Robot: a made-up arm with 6 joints.
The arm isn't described. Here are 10 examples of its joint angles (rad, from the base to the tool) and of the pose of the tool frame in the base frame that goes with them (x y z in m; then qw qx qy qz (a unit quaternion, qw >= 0)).
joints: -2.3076 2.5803 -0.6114 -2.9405 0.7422 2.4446
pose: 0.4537 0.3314 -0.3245 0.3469 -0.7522 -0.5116 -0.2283
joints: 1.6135 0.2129 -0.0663 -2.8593 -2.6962 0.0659
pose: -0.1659 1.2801 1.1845 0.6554 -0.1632 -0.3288 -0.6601
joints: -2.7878 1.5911 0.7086 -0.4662 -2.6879 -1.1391
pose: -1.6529 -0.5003 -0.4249 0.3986 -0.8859 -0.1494 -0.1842
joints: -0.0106 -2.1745 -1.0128 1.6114 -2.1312 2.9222
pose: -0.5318 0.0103 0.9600 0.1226 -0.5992 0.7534 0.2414
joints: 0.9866 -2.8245 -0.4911 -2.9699 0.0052 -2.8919
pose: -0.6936 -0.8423 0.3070 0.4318 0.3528 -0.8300 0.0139
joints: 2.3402 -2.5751 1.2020 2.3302 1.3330 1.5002
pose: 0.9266 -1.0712 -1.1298 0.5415 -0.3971 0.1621 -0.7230
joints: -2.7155 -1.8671 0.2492 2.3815 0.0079 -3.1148
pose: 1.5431 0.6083 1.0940 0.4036 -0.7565 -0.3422 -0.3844
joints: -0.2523 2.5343 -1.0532 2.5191 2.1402 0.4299
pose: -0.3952 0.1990 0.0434 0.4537 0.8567 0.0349 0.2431
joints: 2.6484 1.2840 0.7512 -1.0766 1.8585 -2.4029
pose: -1.6665 0.9581 0.1353 0.2939 -0.7870 -0.5227 -0.1453
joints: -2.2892 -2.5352 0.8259 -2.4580 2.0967 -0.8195
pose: 1.1903 1.2252 -0.5486 0.2721 0.3273 -0.4827 0.7654
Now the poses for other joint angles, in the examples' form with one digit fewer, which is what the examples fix.
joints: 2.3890 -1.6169 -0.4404 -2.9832 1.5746 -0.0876
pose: 0.367 -0.500 1.464 0.170 0.439 0.877 -0.097
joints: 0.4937 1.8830 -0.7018 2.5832 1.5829 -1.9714
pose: 0.033 0.129 -0.475 0.338 -0.260 -0.861 -0.278
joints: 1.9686 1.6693 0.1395 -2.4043 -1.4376 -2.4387
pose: -0.474 0.906 -0.730 0.185 -0.125 -0.338 0.914
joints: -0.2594 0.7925 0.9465 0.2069 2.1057 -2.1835
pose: 1.759 -0.584 1.426 0.353 0.303 -0.381 0.799
